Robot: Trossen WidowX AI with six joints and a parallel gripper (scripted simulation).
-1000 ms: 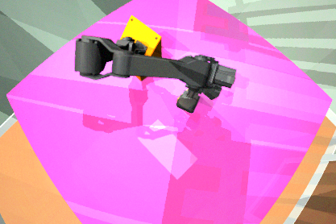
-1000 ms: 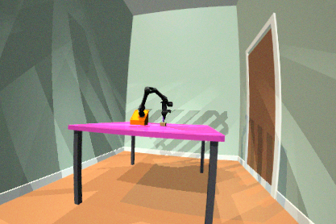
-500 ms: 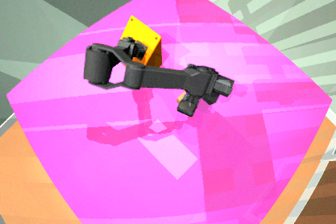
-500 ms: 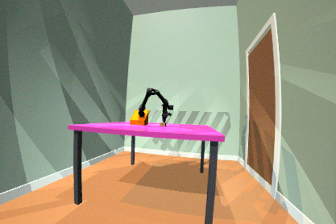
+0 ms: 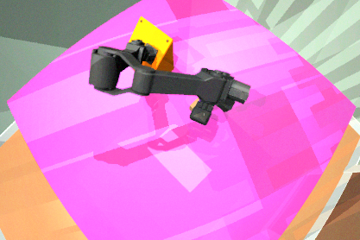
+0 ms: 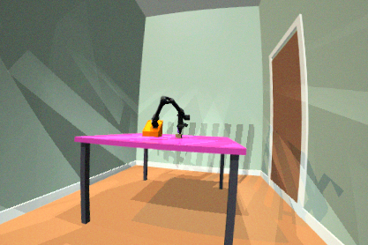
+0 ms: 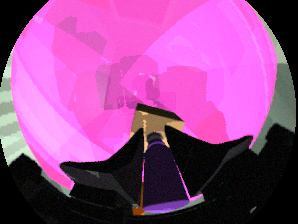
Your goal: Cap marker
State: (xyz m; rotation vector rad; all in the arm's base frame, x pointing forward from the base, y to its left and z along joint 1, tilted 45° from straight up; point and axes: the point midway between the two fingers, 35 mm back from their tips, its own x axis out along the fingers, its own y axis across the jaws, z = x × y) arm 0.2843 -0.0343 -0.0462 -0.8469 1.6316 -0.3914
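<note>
Now: the holder block 10 mm behind my gripper tip and 20 mm below it. Also, from my gripper tip: purple cap (20 mm behind, 50 mm above); purple marker (10 mm behind, 30 mm above).
</note>
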